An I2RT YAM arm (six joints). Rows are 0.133 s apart.
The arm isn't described. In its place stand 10 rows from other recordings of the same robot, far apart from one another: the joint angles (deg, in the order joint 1, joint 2, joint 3, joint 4, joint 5, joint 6), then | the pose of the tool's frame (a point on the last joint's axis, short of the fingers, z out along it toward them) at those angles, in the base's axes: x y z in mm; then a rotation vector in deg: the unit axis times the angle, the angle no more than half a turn.
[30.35 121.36 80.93 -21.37 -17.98 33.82] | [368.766, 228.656, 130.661, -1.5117, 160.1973, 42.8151]
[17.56 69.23 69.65 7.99 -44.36 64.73] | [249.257, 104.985, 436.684, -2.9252, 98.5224, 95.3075]
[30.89 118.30 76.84 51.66 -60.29 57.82] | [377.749, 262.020, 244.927, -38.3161, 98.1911, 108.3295]
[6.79 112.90 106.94 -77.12 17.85 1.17] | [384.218, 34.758, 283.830, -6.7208, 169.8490, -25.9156]
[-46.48 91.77 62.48 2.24 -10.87 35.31] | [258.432, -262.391, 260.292, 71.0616, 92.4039, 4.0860]
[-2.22 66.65 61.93 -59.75 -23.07 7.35] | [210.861, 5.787, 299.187, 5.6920, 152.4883, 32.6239]
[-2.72 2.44 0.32 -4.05 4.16 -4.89] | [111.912, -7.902, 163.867, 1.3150, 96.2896, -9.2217]
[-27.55 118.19 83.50 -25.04 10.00 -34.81] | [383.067, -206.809, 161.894, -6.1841, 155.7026, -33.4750]
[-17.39 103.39 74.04 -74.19 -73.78 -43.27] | [300.746, -58.370, 220.927, -17.2572, 125.1934, 89.0929]
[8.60 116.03 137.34 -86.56 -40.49 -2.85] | [376.832, 80.369, 403.866, -26.6913, 146.1278, 56.1688]
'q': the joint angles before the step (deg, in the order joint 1, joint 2, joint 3, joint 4, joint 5, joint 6). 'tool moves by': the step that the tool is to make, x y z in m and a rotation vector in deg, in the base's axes. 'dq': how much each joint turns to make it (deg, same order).
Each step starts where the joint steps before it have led.
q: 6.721, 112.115, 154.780, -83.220, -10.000, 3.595
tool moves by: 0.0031, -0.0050, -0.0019, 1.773, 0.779, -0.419
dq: -1.059, 0.534, 0.320, -0.181, -1.690, 0.999
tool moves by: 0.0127, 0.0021, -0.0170, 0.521, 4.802, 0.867
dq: 0.007, 2.521, 0.174, -2.351, -1.306, 0.136
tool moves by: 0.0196, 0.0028, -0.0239, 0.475, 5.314, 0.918
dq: 0.005, 3.490, -0.258, -1.498, -1.352, -0.018
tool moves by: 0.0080, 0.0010, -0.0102, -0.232, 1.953, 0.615
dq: -0.001, 1.555, 0.064, -0.607, -0.350, -0.525
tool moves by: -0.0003, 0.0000, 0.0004, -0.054, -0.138, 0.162
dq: 0.001, -0.068, -0.020, 0.040, -0.044, -0.175
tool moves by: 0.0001, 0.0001, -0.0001, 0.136, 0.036, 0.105
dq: -0.002, 0.038, 0.035, -0.020, -0.176, -0.002
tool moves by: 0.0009, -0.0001, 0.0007, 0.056, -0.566, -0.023
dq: -0.028, 0.062, 0.127, 0.502, -0.003, -0.004
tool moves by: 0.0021, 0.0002, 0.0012, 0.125, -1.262, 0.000
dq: -0.001, -0.073, -0.230, 1.425, -0.001, -0.001
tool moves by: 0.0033, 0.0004, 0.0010, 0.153, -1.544, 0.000
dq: 0.011, 0.054, -0.204, 1.812, 0.007, 0.009
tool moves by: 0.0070, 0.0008, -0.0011, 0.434, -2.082, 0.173
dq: -0.010, -0.060, -1.385, 3.443, -0.291, 0.014
